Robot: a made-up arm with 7 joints. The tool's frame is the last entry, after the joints.
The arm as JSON. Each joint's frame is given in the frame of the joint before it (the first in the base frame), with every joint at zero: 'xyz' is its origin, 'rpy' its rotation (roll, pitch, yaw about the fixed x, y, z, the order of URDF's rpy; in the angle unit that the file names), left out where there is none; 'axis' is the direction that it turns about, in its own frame. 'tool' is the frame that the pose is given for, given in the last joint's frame.
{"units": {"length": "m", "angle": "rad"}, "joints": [
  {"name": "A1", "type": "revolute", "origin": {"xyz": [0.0, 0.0, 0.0], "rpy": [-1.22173, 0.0, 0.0]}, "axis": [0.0, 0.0, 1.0]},
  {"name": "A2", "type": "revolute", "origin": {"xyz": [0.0, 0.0, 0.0], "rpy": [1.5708, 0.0, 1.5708]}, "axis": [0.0, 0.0, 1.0]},
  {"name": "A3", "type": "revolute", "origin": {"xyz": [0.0, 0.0, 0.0], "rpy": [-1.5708, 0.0, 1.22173]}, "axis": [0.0, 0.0, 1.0]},
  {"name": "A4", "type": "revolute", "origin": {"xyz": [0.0, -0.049, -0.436], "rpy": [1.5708, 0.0, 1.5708]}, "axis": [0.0, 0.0, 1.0]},
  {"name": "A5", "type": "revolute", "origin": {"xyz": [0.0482, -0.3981, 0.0], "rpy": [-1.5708, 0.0, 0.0]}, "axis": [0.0, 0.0, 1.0]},
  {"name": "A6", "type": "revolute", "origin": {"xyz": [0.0, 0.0, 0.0], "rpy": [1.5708, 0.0, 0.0]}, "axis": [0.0, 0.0, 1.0]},
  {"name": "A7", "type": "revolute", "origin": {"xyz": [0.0, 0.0, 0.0], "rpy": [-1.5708, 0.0, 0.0]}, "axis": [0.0, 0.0, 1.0]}
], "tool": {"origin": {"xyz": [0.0, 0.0, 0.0], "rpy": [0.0, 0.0, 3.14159]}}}
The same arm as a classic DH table. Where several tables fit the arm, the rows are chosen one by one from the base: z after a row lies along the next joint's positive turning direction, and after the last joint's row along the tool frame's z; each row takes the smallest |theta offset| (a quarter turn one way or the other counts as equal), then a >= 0, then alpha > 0; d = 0 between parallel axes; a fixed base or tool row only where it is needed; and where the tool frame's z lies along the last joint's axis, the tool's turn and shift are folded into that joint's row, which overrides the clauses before.
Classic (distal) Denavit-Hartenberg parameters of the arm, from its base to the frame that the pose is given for. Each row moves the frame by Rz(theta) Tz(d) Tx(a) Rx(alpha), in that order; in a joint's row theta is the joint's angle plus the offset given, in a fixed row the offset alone. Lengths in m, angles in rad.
base (fixed): theta offset 0, d 0, a 0, alpha -1.2218
A1: theta offset 1.5708, d 0, a 0, alpha 1.5708
A2: theta offset 1.2218, d 0, a 0, alpha -1.5708
A3: theta offset -1.5708, d -0.436, a 0.049, alpha -1.5708
A4: theta offset 0, d 0, a -0.0482, alpha 1.5708
A5: theta offset 0, d -0.3981, a 0, alpha -1.5708
A6: theta offset 0, d 0, a 0, alpha 1.5708
A7: theta offset 0, d 0, a 0, alpha 0

